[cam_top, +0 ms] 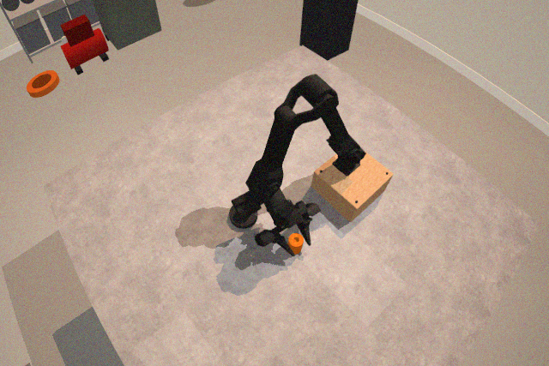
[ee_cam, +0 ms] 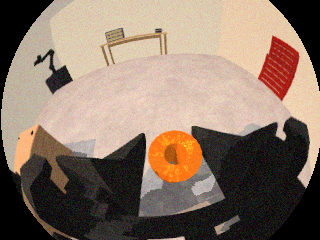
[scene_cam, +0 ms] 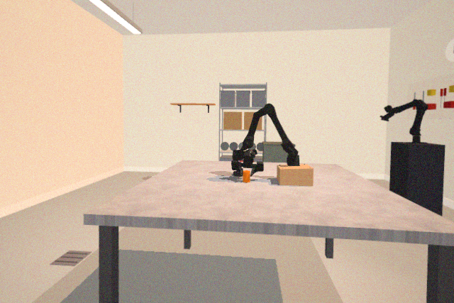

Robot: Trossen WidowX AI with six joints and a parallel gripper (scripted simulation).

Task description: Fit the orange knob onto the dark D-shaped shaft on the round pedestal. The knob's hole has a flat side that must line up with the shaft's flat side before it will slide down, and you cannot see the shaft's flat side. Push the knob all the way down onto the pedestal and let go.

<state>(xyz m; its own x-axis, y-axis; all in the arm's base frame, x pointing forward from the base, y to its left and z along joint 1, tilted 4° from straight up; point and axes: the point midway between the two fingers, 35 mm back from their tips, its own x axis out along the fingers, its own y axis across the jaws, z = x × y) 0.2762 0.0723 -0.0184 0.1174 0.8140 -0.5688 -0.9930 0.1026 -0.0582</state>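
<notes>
Right now the orange knob is 30 mm to the right of my gripper tip and 10 mm below it. Round my gripper tip: dark round pedestal 200 mm to the right, 40 mm ahead, 10 mm below.
</notes>
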